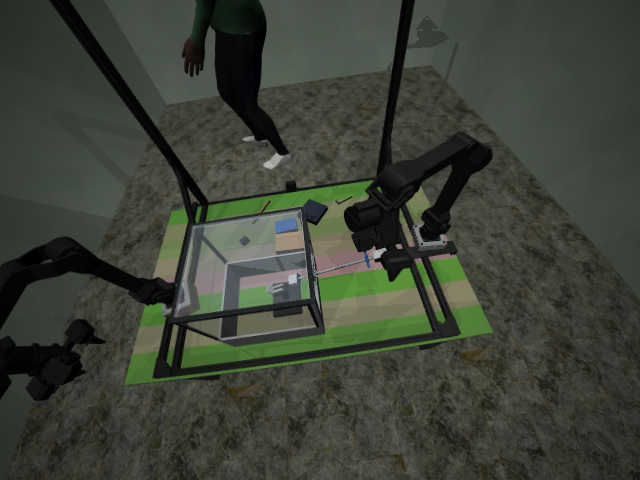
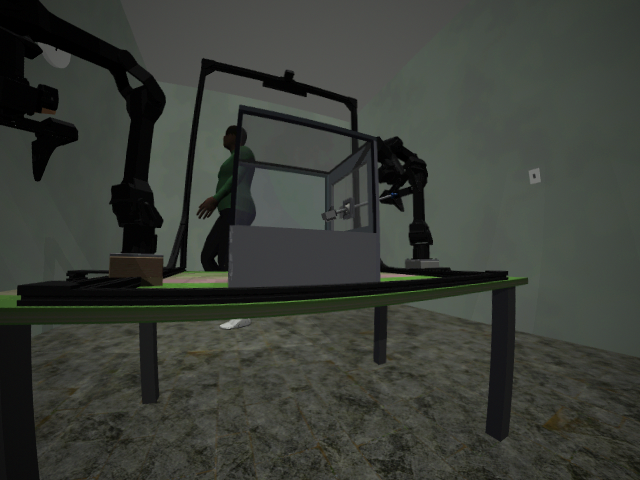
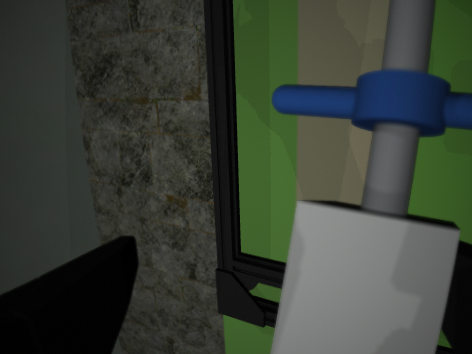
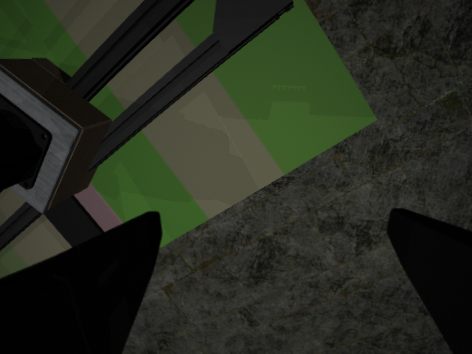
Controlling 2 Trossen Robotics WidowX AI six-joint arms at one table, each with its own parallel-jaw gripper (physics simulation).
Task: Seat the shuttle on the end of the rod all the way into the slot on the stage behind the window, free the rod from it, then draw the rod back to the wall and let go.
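The rod passes through the side wall of the clear-windowed case. Its blue cross-collar and white handle block are outside. The pale shuttle is at its inner end, near the dark stage. A pale pronged piece lies beside it; I cannot tell what it belongs to or whether the shuttle touches the stage. My left gripper is open around the handle, not gripping it. My right gripper is open and empty, off the table's left side.
Inside the case stand grey low walls. A blue block, a tan block and a small dark cube show through it. A dark box lies behind it. Black rails edge the table. A person stands behind.
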